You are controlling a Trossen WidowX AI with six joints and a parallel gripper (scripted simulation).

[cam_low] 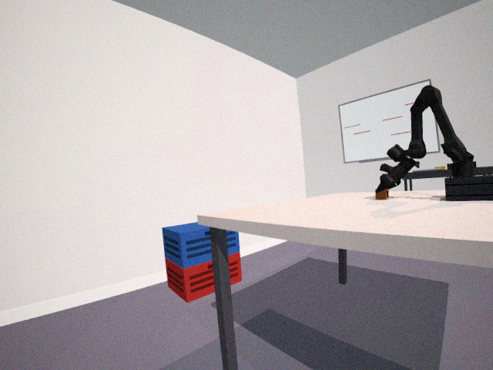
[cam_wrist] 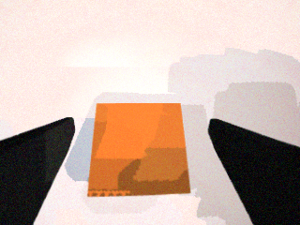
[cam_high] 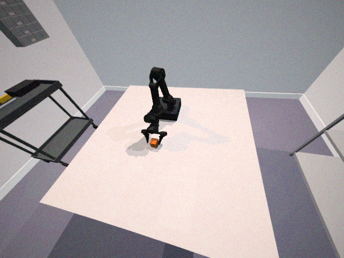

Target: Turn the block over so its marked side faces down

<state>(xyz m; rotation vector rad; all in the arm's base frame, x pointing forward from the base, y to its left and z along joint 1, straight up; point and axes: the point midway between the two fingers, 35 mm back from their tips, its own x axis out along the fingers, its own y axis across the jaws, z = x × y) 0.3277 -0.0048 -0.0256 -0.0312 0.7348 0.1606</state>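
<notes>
The orange block is 3 cm behind my gripper tip and 1 cm below it.
</notes>
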